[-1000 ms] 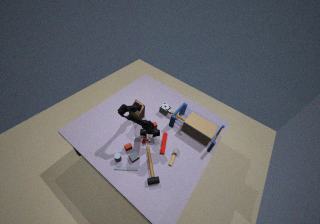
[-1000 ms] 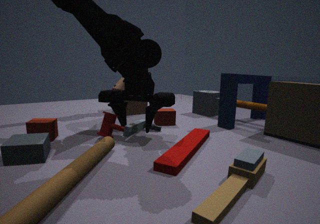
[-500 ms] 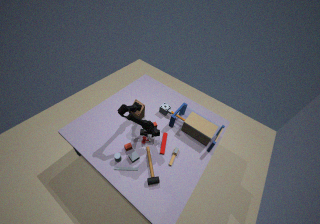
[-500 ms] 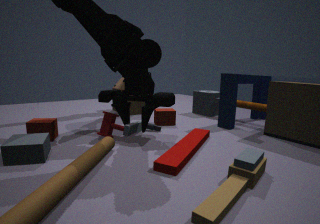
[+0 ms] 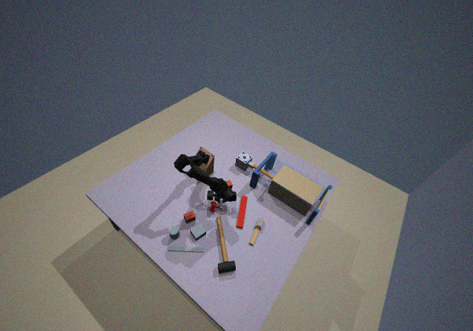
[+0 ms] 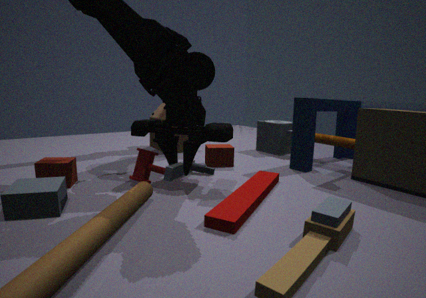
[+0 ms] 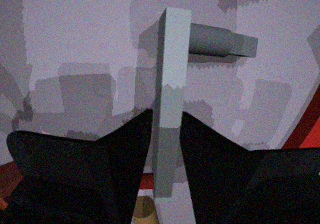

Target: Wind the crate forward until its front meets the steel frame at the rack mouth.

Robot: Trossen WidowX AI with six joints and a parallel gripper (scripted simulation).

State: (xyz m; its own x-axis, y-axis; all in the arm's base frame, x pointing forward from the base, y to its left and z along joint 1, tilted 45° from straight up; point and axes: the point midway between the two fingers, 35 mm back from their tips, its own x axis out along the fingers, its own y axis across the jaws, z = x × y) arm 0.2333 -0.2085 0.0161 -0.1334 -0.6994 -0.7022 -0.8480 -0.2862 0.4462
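The red knob lies 10 mm behind my gripper tip, 60 mm to the right of it and 20 mm above it. The rest, counted from my gripper tip: grey block 250 mm to the right, 10 mm above; winch handle 10 mm to the right, 10 mm above; red bar 150 mm ahead, 20 mm to the left.
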